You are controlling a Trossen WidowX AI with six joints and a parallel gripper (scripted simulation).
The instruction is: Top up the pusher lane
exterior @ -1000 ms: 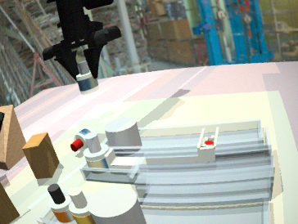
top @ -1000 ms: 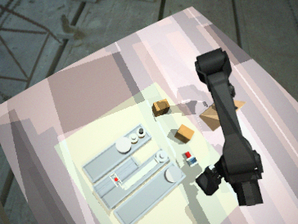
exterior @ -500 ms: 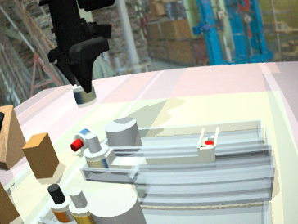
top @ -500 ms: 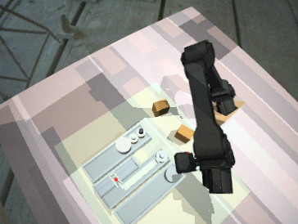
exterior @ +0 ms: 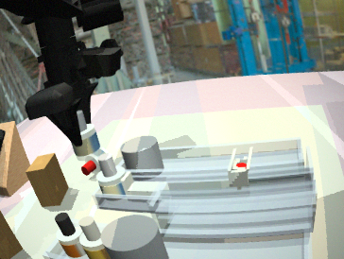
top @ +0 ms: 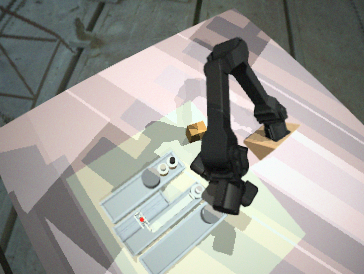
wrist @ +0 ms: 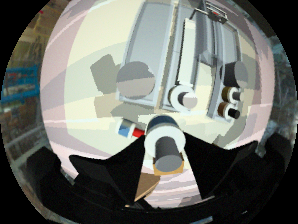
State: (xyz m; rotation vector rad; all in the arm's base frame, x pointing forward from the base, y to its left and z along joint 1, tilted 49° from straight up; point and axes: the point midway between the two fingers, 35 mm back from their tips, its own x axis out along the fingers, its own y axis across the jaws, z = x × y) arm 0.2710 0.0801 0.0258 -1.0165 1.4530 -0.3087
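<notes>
The sprung lane lies 210 mm ahead of my gripper tip, 70 mm below it and 20 mm to the right of it. Also, from my gripper tip: red mark 240 mm ahead, 30 mm to the right, 20 mm below.
</notes>
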